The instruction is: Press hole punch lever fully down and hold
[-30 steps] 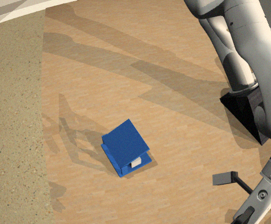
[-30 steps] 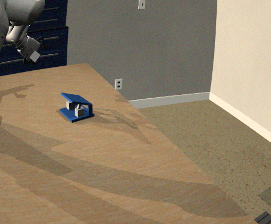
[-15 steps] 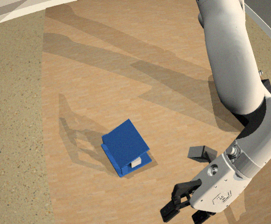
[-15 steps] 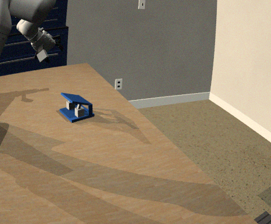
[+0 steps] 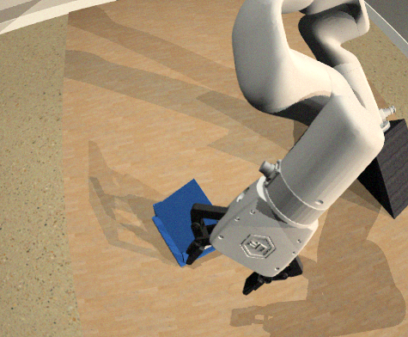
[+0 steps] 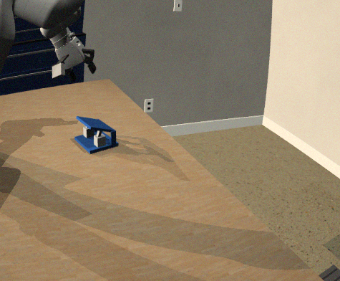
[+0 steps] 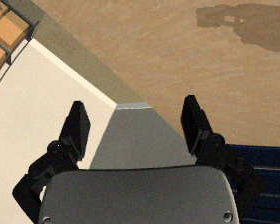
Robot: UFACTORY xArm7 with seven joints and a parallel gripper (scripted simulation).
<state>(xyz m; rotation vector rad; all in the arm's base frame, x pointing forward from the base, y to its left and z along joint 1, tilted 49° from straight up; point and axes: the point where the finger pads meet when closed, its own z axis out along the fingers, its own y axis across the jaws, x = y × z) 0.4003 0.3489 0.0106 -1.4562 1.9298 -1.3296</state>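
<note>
My hand is 10 mm short of the blue hole punch, 170 mm to the left of it and 160 mm above it.
</note>
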